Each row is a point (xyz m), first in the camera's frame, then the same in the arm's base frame.
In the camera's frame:
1: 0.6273 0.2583 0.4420
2: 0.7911 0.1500 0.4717
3: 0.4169 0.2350 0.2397
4: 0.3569 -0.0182 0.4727
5: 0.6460 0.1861 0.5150
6: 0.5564 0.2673 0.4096
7: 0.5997 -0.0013 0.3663
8: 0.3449 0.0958 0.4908
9: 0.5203 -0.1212 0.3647
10: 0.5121 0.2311 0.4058
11: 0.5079 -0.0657 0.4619
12: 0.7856 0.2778 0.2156
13: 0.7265 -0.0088 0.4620
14: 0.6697 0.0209 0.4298
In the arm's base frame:
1: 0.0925 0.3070 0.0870
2: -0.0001 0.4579 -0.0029
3: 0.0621 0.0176 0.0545
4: 0.2455 0.1281 -0.2214
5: 0.1278 0.3705 0.0121
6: 0.1123 0.2311 0.0899
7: 0.0156 0.2497 -0.1673
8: 0.2824 0.1250 -0.1114
9: 0.0470 0.1923 -0.2954
10: 0.1317 0.1959 0.0491
11: 0.1376 0.2410 -0.2495
12: -0.1781 0.2875 0.1429
13: 0.0107 0.4087 -0.1671
14: 0.0247 0.3430 -0.1419

